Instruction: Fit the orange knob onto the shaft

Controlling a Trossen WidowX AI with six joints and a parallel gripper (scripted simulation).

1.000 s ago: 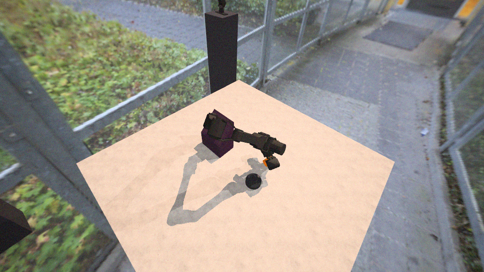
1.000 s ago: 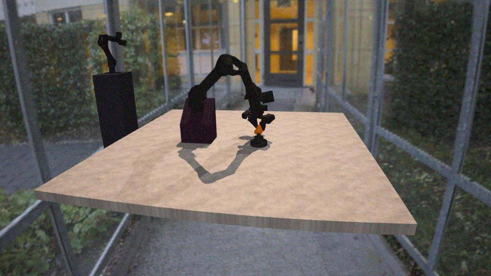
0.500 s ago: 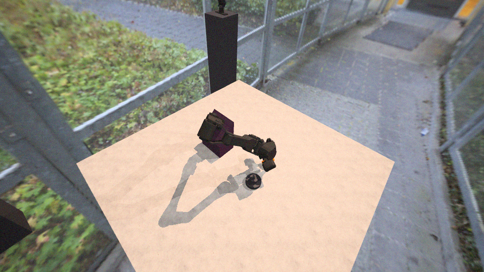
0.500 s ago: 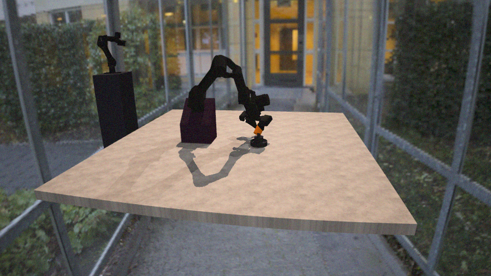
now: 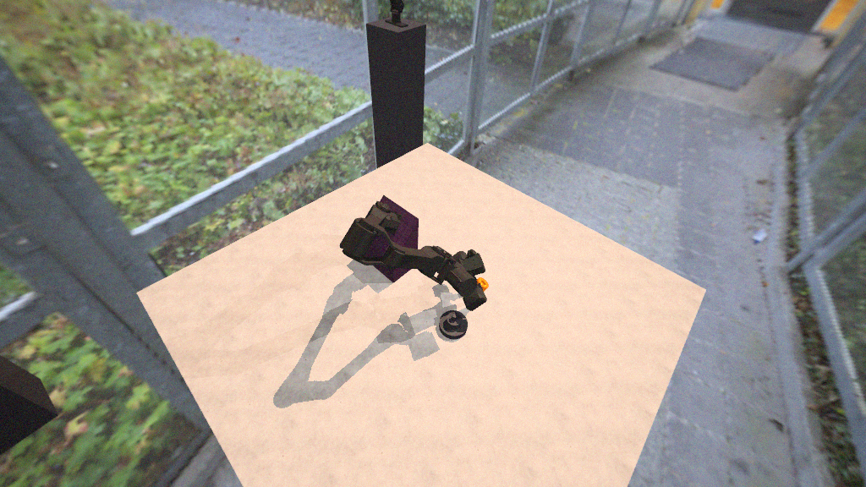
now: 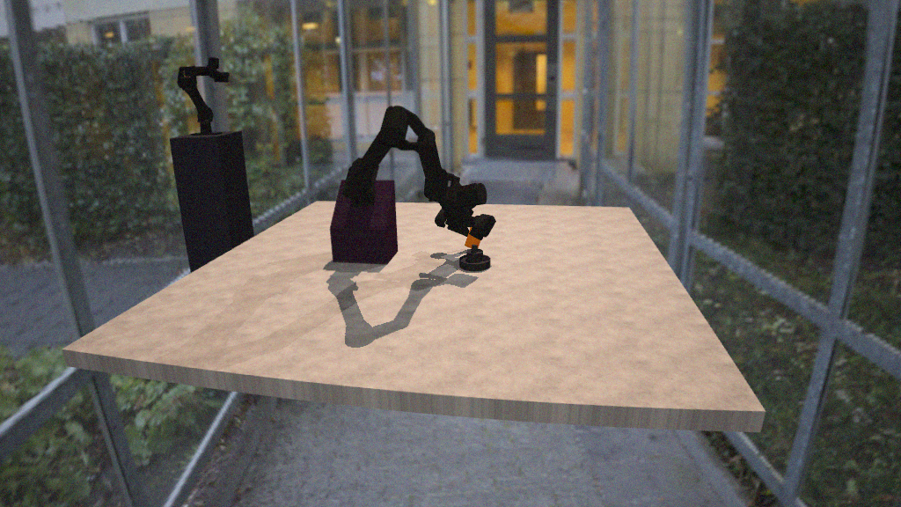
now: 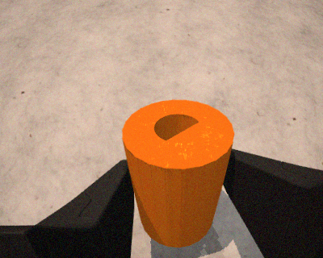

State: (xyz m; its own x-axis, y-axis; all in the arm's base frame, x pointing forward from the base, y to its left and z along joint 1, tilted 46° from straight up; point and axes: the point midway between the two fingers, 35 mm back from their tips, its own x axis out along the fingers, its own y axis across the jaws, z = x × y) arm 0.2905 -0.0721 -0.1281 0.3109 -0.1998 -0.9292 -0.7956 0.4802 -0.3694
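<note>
Right now my gripper tip is 14 cm to the left of the pedestal. Also, from my gripper tip: orange knob (1 cm to the right, 1 cm behind).
</note>
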